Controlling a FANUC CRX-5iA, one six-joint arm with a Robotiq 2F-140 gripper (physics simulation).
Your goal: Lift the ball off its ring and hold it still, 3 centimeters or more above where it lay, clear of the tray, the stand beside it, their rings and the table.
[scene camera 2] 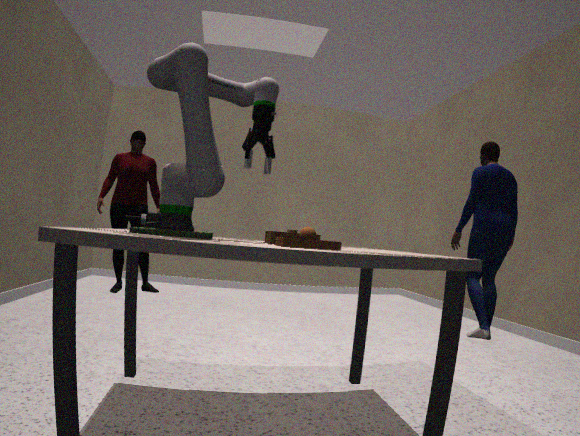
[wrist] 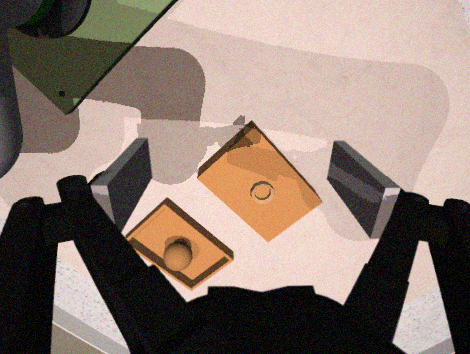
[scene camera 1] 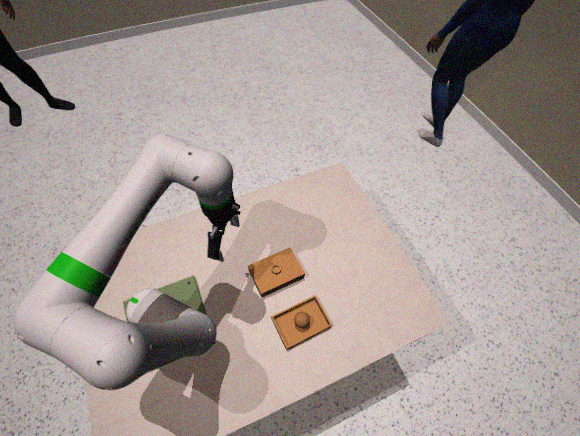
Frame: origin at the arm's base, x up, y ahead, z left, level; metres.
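Seen in the pictures: gripper, fingertip midpoint: (scene camera 2: 257,171) (wrist: 241,159) (scene camera 1: 227,242); arm's base, link origin: (scene camera 2: 174,230).
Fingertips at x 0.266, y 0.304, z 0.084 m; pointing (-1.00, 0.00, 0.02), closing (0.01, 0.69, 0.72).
Note:
Offsets run from my fingertips to a thing's top centre. "spot": to the spot under its first point.
An orange-brown ball {dx -0.217, dy +0.149, dz -0.286 m} (scene camera 1: 302,320) (scene camera 2: 307,231) (wrist: 177,256) rests inside a shallow orange tray {dx -0.259, dy +0.149, dz -0.287 m} (scene camera 1: 286,334) (scene camera 2: 330,245) (wrist: 205,252); the ring under it is mostly hidden. Beside the tray, apart from it, is a box-like orange stand (scene camera 1: 290,261) (scene camera 2: 272,237) (wrist: 225,180) with an empty ring {spot: dx -0.231, dy +0.159, dz -0.081 m} (scene camera 1: 280,270) (wrist: 251,192) on top. My gripper (scene camera 1: 226,241) (scene camera 2: 258,167) (wrist: 241,159) is open and empty, pointing down high above the table. In the wrist view the stand shows between the fingers, and the ball is lower left, near the left finger.
The table (scene camera 1: 370,300) (scene camera 2: 250,254) carries all this. The green base plate (scene camera 1: 182,292) (scene camera 2: 200,235) (wrist: 135,15) lies at the arm's foot. A small dark piece (wrist: 240,120) is by the stand's corner. A person in blue (scene camera 1: 465,45) (scene camera 2: 492,200) and one in red (scene camera 2: 134,180) stand beyond the table.

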